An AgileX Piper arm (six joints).
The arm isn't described. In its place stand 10 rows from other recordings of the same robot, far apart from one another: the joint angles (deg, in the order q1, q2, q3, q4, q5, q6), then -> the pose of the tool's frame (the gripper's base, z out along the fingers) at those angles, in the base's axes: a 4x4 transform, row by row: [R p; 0 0 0 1], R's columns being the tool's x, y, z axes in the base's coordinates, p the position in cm.
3.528, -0.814, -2.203, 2.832, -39.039, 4.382 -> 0.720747 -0.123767 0.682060 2.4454; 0.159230 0.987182 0.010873 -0.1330; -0.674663 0.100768 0.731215 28.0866; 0 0 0 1
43.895, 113.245, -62.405, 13.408, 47.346, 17.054 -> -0.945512 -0.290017 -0.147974 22.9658; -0.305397 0.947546 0.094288 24.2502; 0.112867 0.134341 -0.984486 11.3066; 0 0 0 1
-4.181, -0.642, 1.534, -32.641, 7.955, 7.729 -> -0.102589 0.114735 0.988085 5.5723; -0.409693 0.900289 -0.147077 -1.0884; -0.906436 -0.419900 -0.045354 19.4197; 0 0 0 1
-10.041, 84.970, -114.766, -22.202, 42.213, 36.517 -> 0.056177 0.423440 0.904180 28.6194; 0.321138 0.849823 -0.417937 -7.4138; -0.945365 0.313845 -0.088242 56.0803; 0 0 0 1
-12.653, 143.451, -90.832, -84.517, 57.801, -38.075 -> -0.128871 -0.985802 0.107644 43.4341; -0.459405 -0.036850 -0.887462 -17.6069; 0.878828 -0.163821 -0.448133 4.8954; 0 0 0 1
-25.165, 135.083, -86.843, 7.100, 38.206, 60.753 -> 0.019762 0.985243 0.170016 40.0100; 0.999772 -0.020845 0.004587 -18.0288; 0.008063 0.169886 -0.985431 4.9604; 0 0 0 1
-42.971, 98.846, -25.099, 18.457, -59.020, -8.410 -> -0.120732 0.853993 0.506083 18.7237; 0.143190 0.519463 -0.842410 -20.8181; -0.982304 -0.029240 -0.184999 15.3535; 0 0 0 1
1.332, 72.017, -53.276, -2.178, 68.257, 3.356 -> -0.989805 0.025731 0.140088 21.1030; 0.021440 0.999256 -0.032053 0.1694; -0.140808 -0.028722 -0.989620 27.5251; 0 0 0 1
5.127, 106.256, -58.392, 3.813, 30.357, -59.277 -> -0.451232 -0.845600 0.285221 33.9558; -0.872242 0.485462 0.059334 3.3537; -0.188637 -0.222008 -0.956624 14.1775; 0 0 0 1
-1.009, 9.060, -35.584, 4.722, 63.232, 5.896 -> -0.525545 0.028656 0.850283 0.6848; 0.148532 0.987174 0.058535 0.6569; -0.837700 0.157057 -0.523061 30.7839; 0 0 0 1
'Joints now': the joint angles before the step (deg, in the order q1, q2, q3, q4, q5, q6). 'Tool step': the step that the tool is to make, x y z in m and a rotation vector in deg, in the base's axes. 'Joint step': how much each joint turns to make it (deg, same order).
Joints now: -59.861 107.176 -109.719 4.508 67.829 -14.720
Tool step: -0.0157 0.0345 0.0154 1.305 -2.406 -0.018
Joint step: 0.001 -8.122 7.998 2.553 0.005 0.414
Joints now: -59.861 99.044 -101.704 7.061 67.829 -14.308
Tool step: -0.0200 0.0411 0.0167 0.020 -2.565 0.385
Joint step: 0.003 -9.459 8.206 2.284 -0.009 -0.064
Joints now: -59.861 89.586 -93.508 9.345 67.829 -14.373
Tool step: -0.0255 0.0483 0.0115 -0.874 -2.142 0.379
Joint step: 0.002 -11.044 9.200 1.508 0.035 -0.135
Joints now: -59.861 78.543 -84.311 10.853 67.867 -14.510
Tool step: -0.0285 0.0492 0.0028 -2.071 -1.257 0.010
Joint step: -0.005 -11.612 9.199 0.052 -0.008 -0.007
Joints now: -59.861 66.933 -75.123 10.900 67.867 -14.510
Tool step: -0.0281 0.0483 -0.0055 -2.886 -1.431 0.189
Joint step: 0.019 -11.920 8.785 -0.068 -0.037 -0.248
